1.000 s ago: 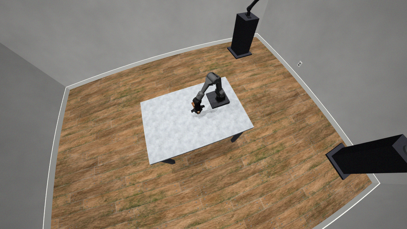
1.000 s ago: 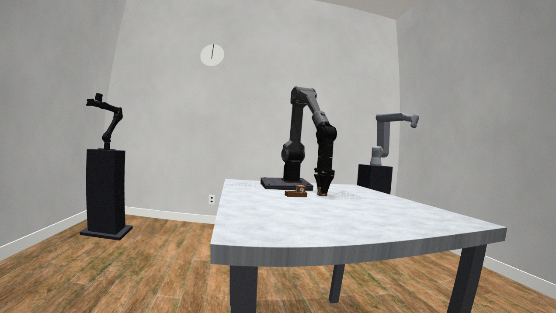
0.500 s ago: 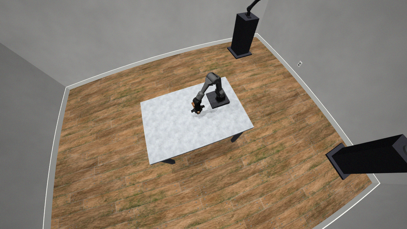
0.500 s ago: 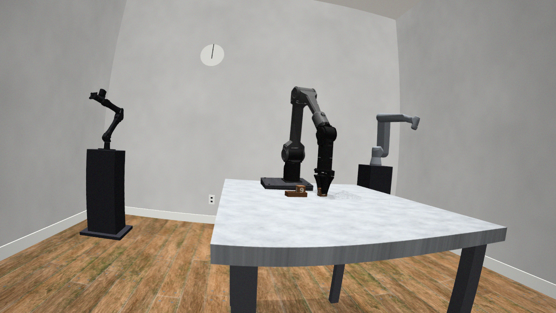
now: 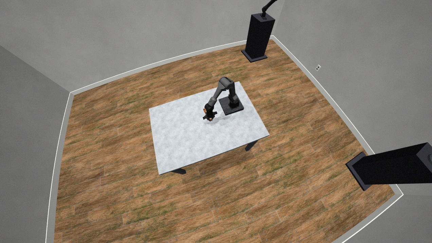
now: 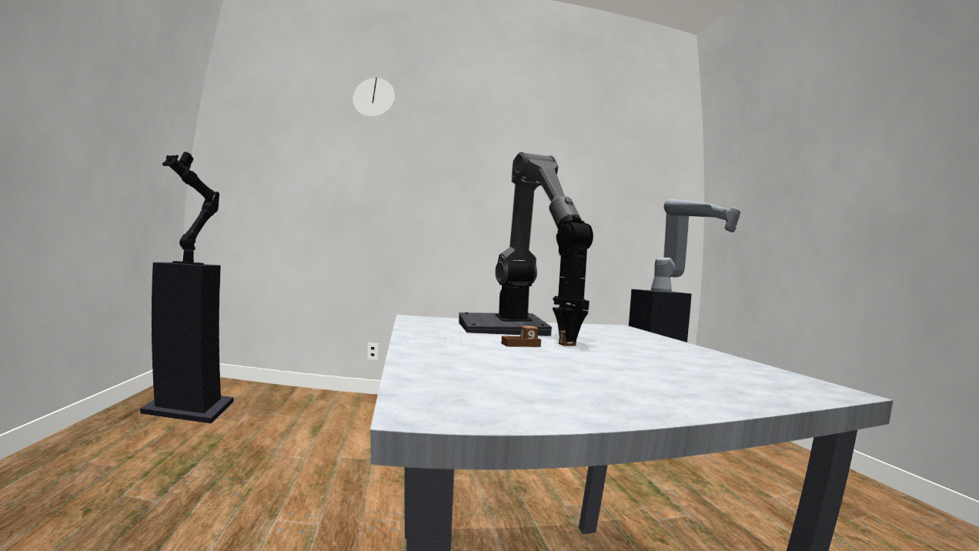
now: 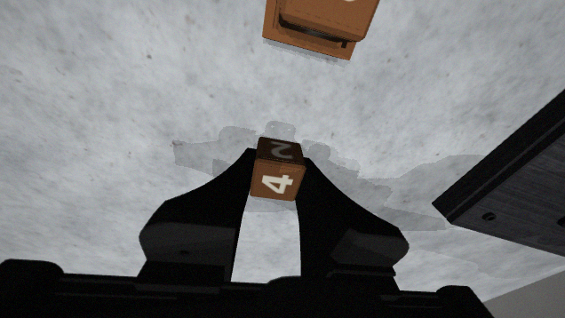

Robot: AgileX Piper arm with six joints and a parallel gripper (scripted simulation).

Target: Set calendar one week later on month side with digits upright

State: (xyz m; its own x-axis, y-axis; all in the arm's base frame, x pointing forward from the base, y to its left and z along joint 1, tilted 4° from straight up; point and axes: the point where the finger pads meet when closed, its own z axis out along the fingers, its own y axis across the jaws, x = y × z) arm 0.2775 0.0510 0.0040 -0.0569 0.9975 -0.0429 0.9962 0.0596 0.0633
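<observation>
My hand is right at the brown cube. The rest, counted from my hand: tray 110 mm to the right, 10 mm below.
</observation>
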